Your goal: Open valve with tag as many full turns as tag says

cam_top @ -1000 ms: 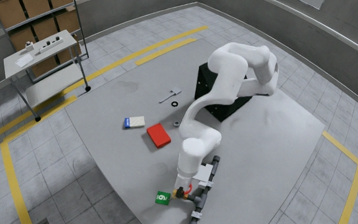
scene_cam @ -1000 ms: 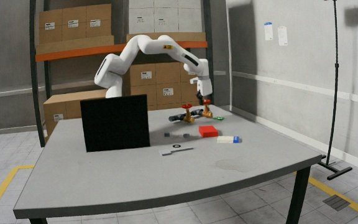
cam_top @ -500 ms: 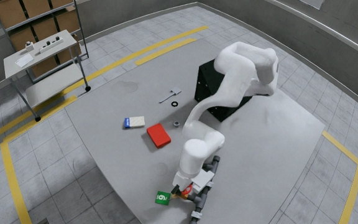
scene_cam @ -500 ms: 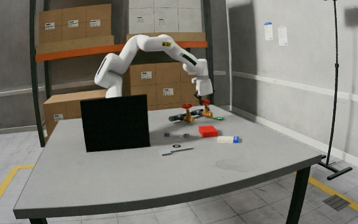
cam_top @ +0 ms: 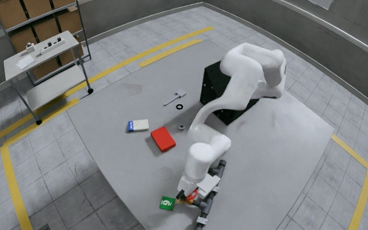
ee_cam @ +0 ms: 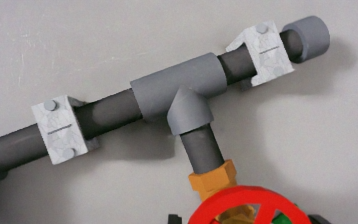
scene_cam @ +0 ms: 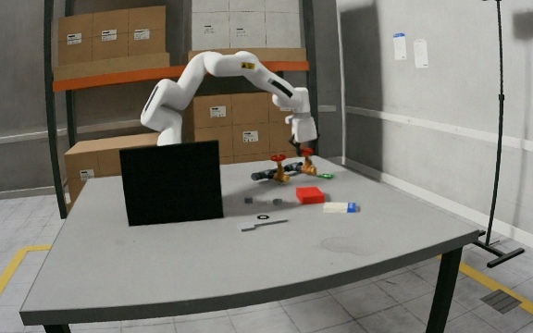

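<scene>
Right now the green tag is 110 mm below my hand, 70 mm ahead of it and 30 mm to the right of it. Also, from my hand: grey nut (320 mm to the right, 230 mm behind, 110 mm below); then white-and-blue box (470 mm to the right, 110 mm below, 50 mm behind); then red block (320 mm to the right, 110 mm behind, 100 mm below).
</scene>
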